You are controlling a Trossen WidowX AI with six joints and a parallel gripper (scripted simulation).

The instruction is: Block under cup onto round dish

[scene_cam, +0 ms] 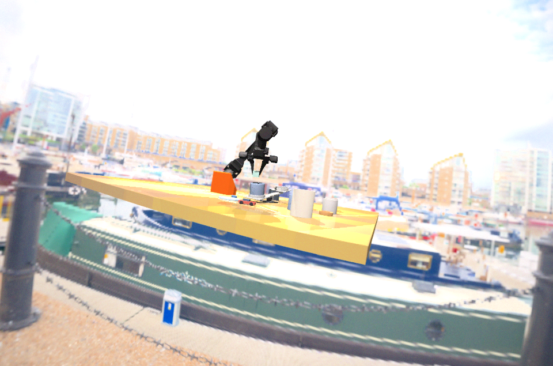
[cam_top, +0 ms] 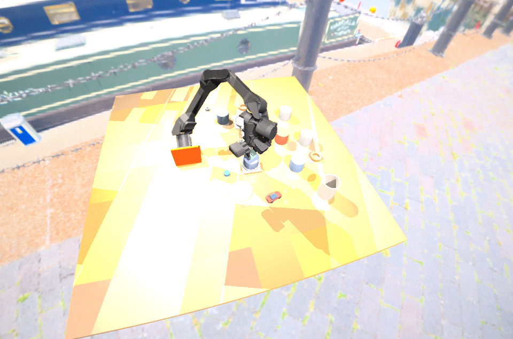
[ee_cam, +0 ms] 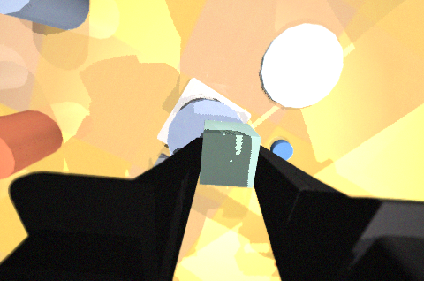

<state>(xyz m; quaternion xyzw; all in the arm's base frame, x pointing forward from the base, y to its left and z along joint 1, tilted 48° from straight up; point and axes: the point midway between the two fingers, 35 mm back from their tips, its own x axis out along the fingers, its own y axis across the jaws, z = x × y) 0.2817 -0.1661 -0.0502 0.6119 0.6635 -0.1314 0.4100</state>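
Now: the white round dish 70 mm behind my gripper tip, 90 mm to the right of it and 130 mm below it. Also, from my gripper tip: blue disc 110 mm behind, 20 mm to the left, 120 mm below; small balance 20 mm ahead, 160 mm to the left, 110 mm below; tall tube 310 mm ahead, 190 mm to the right, 90 mm below.
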